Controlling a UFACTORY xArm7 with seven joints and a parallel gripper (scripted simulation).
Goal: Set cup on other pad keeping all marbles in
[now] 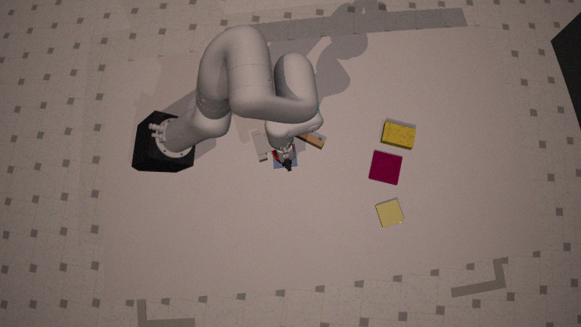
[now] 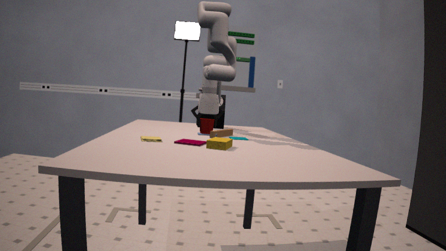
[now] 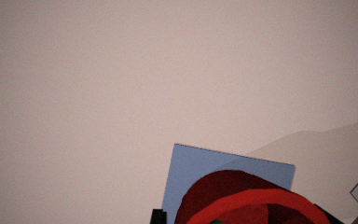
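My gripper is now 4 cm short of the wooden rail, 8 cm to the right of it and 4 cm above it. Also, from my hand: red cup (2 cm below); then green marble (1 cm ahead, 1 cm to the right, 3 cm below); then yellow sponge block (39 cm ahead, 8 cm to the left, 3 cm below).
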